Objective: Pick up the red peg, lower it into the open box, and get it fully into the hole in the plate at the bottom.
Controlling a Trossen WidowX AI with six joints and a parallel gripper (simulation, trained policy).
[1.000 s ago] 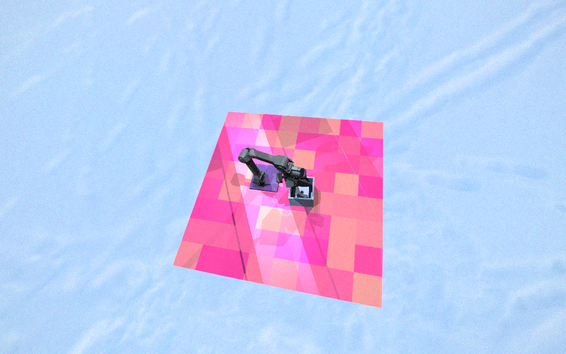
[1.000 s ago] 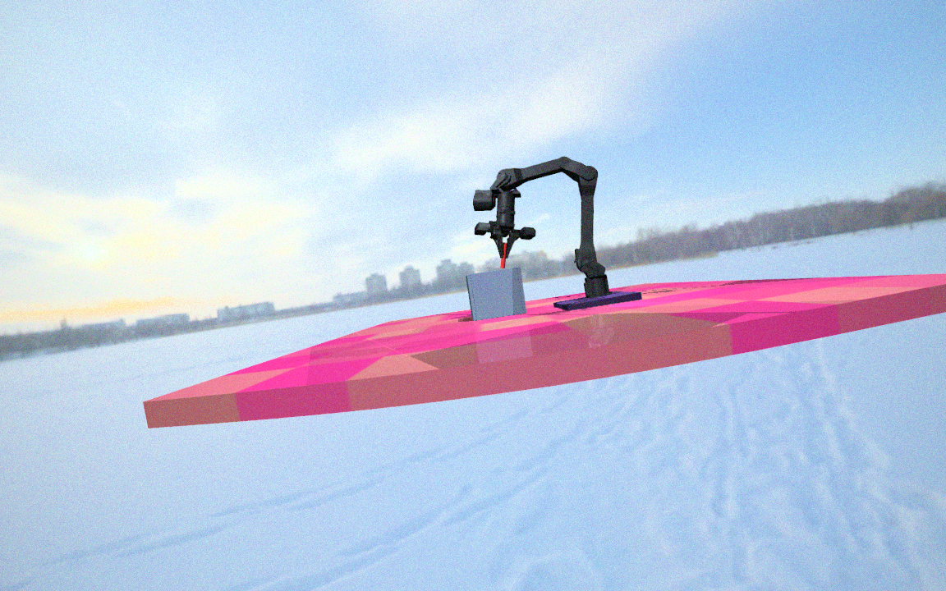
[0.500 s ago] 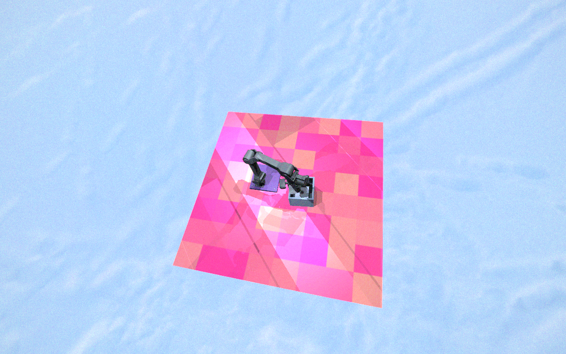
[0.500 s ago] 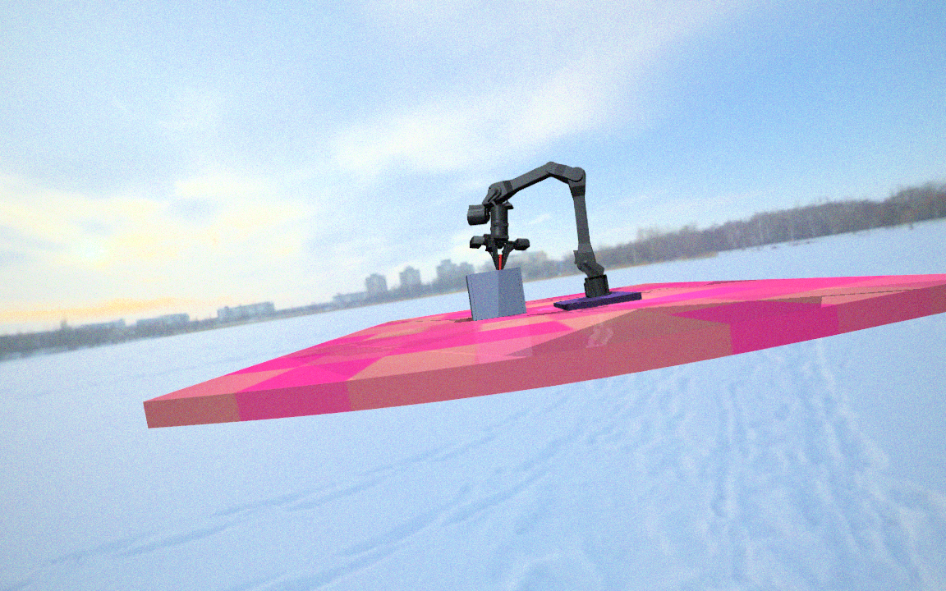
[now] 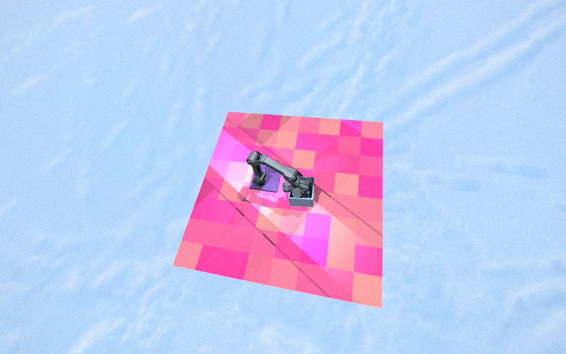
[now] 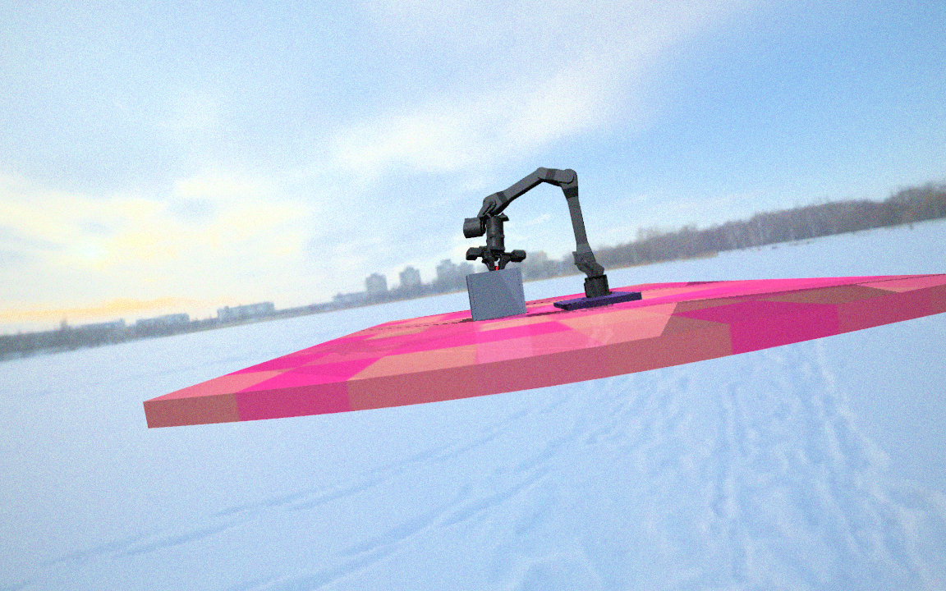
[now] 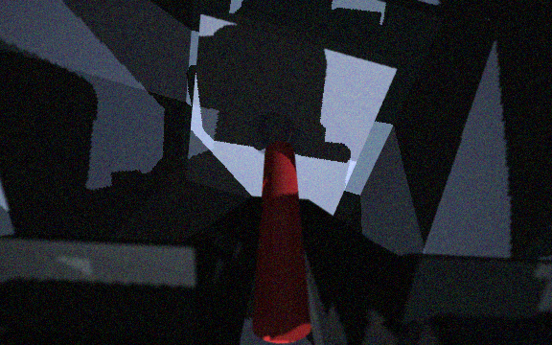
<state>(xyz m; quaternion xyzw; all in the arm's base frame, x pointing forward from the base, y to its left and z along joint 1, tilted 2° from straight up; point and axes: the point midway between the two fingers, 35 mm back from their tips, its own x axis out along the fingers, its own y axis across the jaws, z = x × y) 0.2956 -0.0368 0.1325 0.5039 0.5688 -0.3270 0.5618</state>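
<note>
The red peg is 1 cm above my gripper tip. The rest, counted from my gripper tip: pale plate (6 cm below, 1 cm to the right, 1 cm ahead).
</note>
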